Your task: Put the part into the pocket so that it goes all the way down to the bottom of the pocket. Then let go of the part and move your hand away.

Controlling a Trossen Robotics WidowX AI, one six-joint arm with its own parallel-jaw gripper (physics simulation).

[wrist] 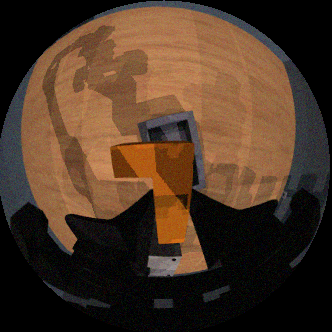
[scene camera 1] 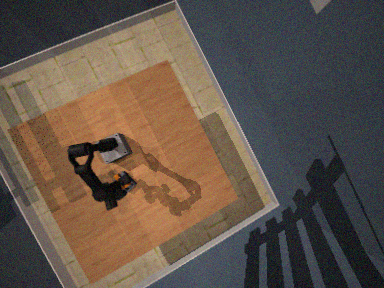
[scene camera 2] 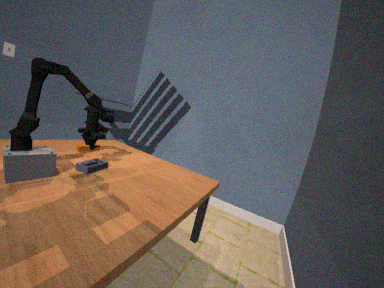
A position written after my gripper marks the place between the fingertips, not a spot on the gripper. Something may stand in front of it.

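The orange L-shaped part (wrist: 169, 162) is held in my gripper (wrist: 170, 191), and the part is clear of everything else.
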